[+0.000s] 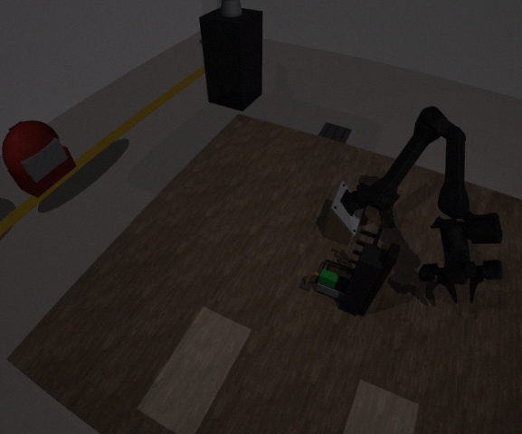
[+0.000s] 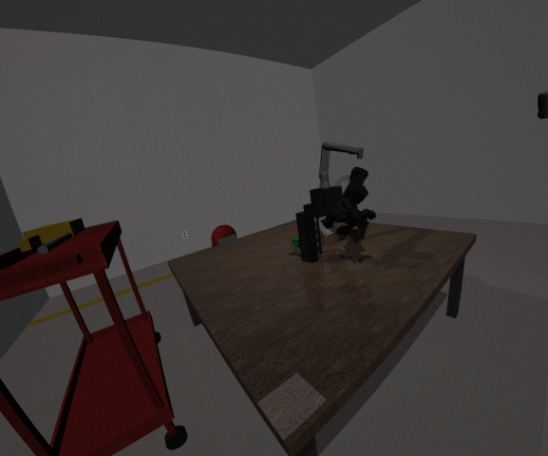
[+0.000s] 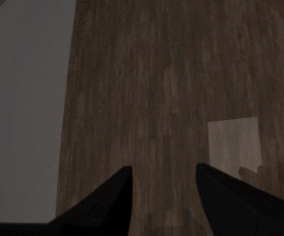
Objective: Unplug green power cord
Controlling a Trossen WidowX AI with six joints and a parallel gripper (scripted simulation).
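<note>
Now: gripper tip 32 cm to the left of the green plug, 6 cm short of it and 4 cm above it.
</note>
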